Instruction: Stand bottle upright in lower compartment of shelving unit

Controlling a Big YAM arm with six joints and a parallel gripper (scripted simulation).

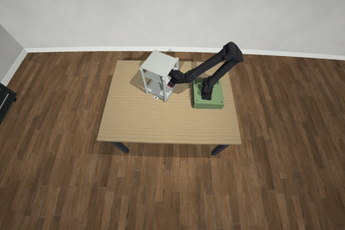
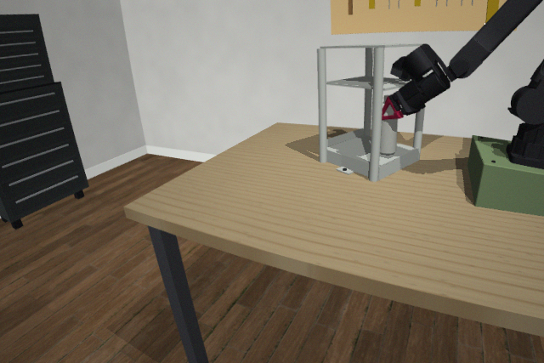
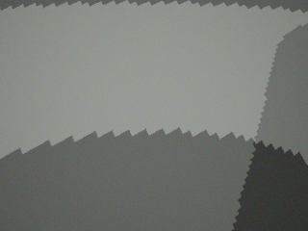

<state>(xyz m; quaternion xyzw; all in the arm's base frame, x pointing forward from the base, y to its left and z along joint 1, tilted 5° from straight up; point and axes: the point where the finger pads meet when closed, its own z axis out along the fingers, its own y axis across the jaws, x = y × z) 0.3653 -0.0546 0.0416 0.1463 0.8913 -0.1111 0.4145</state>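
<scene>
Right now the white bottle is right at my hand. From my hand the other things lie so: shelving unit (50 mm ahead, 20 mm to the right, 20 mm above).
</scene>
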